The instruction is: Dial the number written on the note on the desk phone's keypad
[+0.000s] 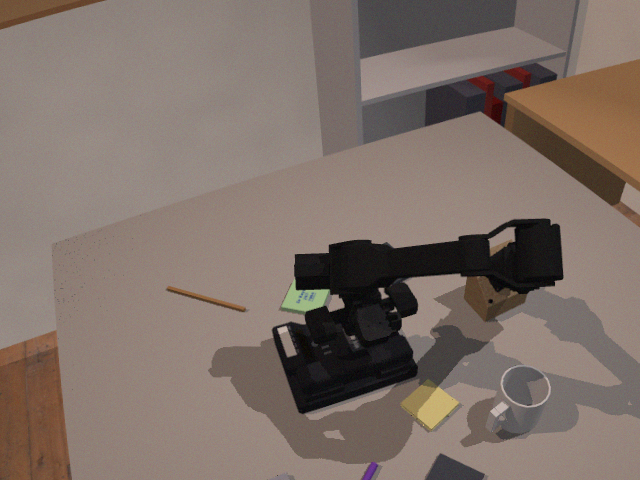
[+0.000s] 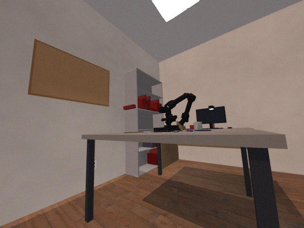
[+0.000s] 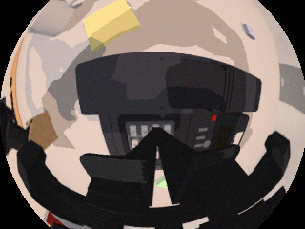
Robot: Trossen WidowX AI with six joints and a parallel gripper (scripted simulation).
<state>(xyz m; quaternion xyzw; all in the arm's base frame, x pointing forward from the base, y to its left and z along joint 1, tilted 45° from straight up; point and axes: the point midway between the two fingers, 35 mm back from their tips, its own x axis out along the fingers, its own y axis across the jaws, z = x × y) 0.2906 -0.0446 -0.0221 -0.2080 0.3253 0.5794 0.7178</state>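
Right now my hand is 4 cm short of the desk phone, 4 cm above it and 1 cm to the left of it. The rest, counted from my hand: handset: 4 cm to the left, 4 cm ahead, 2 cm below; green note: 17 cm to the right, 6 cm below, 2 cm ahead; purple marker: 23 cm to the left, 17 cm ahead, 6 cm below.
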